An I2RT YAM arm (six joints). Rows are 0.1 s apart.
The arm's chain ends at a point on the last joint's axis. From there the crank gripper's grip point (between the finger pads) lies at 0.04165 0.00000 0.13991 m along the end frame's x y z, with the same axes.
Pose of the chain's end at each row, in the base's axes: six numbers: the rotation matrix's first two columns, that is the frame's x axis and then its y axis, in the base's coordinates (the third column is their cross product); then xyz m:
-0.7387 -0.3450 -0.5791 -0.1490 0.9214 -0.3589 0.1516 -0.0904 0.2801
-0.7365 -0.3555 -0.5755 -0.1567 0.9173 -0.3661 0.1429 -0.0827 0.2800
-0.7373 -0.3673 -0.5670 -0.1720 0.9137 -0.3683 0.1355 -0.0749 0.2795
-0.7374 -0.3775 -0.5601 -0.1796 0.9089 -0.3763 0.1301 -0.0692 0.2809
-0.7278 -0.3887 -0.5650 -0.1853 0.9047 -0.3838 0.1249 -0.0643 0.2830
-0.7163 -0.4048 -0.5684 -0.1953 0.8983 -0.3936 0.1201 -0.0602 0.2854
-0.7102 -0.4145 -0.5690 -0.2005 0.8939 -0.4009 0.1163 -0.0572 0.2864
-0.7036 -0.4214 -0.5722 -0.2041 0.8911 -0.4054 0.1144 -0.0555 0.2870
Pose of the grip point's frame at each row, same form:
-0.7387 -0.3450 -0.5791 -0.1490 0.9214 -0.3589 0.2128 -0.1298 0.1536
-0.7365 -0.3555 -0.5755 -0.1567 0.9173 -0.3661 0.2043 -0.1226 0.1537
-0.7373 -0.3673 -0.5670 -0.1720 0.9137 -0.3683 0.1962 -0.1145 0.1528
-0.7374 -0.3775 -0.5601 -0.1796 0.9089 -0.3763 0.1905 -0.1097 0.1543
-0.7278 -0.3887 -0.5650 -0.1853 0.9047 -0.3838 0.1870 -0.1049 0.1573
-0.7163 -0.4048 -0.5684 -0.1953 0.8983 -0.3936 0.1840 -0.1010 0.1606
-0.7102 -0.4145 -0.5690 -0.2005 0.8939 -0.4009 0.1811 -0.0983 0.1623
-0.7036 -0.4214 -0.5722 -0.2041 0.8911 -0.4054 0.1803 -0.0966 0.1634

